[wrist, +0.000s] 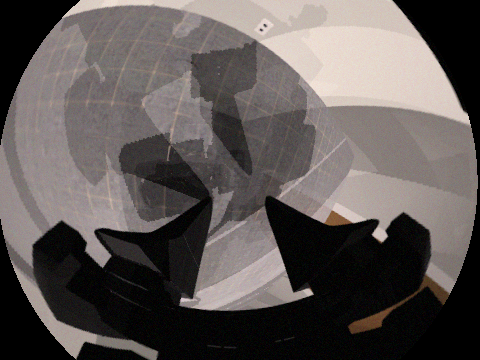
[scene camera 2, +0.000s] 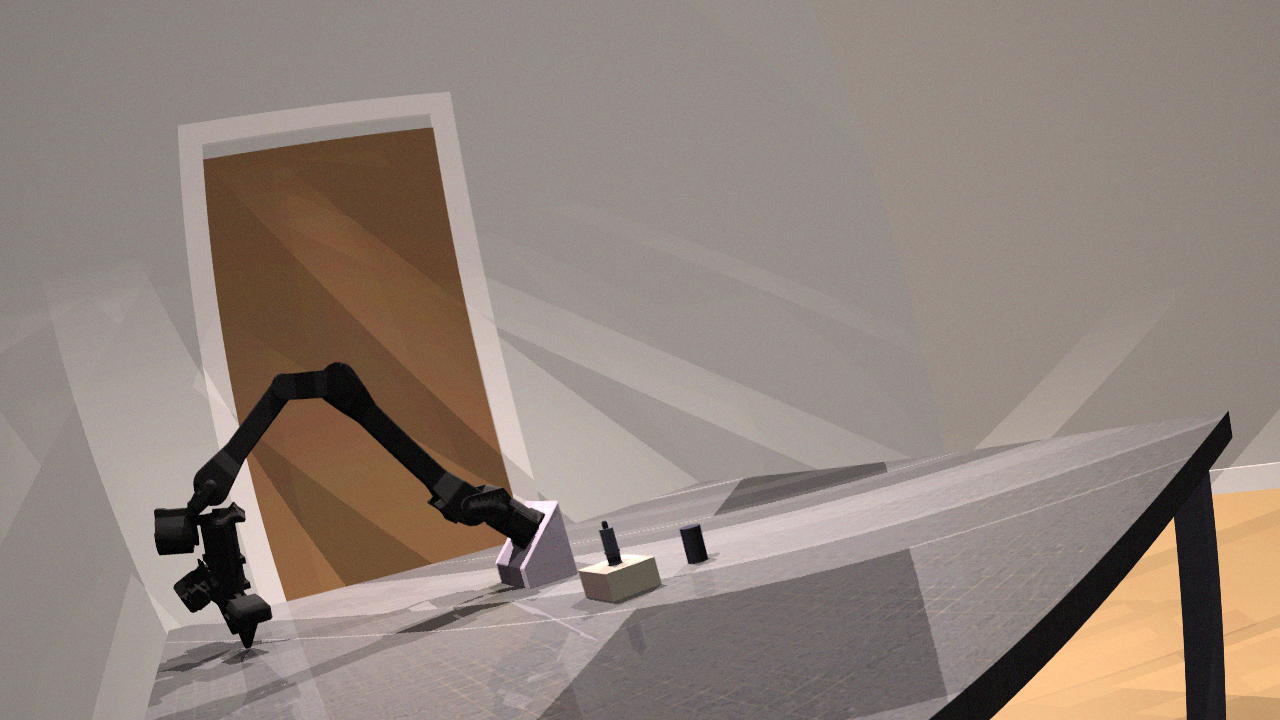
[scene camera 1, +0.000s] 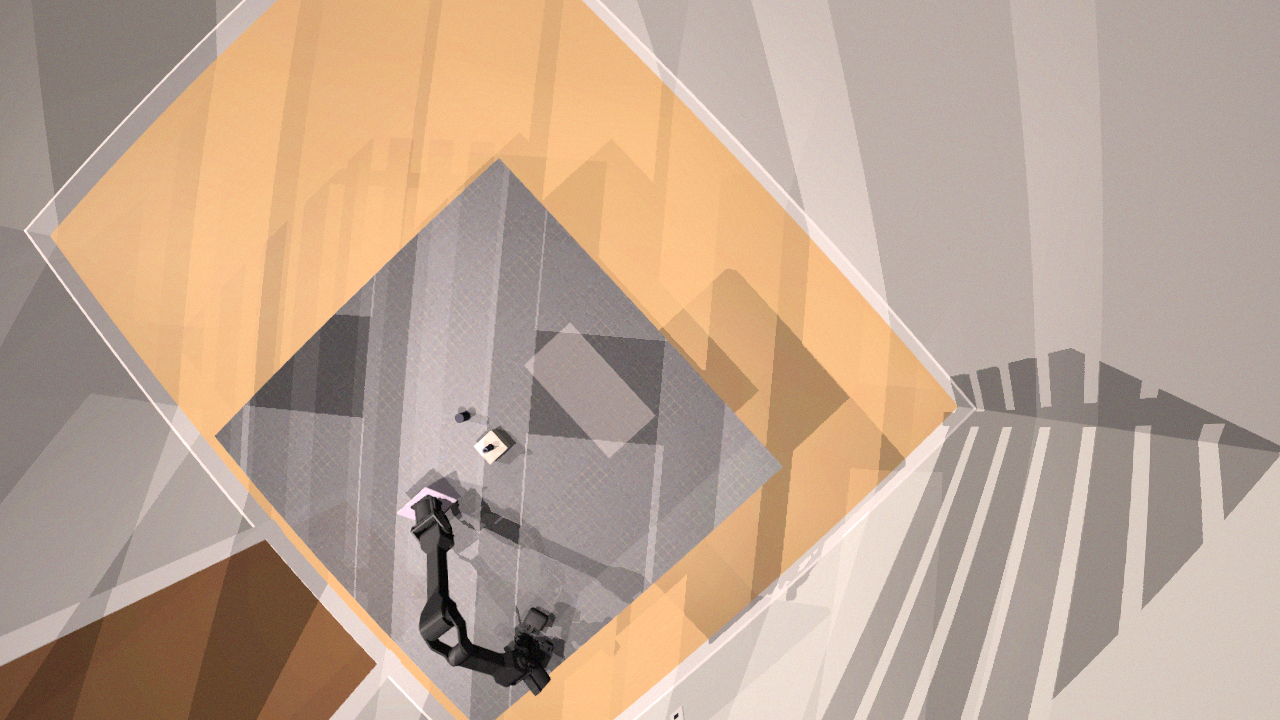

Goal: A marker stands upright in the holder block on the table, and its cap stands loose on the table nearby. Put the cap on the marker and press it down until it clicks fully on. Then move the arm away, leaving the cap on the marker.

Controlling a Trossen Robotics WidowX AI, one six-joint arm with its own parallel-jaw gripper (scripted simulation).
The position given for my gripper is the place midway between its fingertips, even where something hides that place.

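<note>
Scene camera 2 gives me a beige holder block [scene camera 2: 620, 584] and a dark cap [scene camera 2: 692, 537], along with my gripper [scene camera 2: 241, 640]. In the wrist view I find my gripper [wrist: 239, 200], but the wrist view does not show the dark cap, hidden by my gripper. Scene camera 1 has my gripper [scene camera 1: 525, 633] too.
</note>
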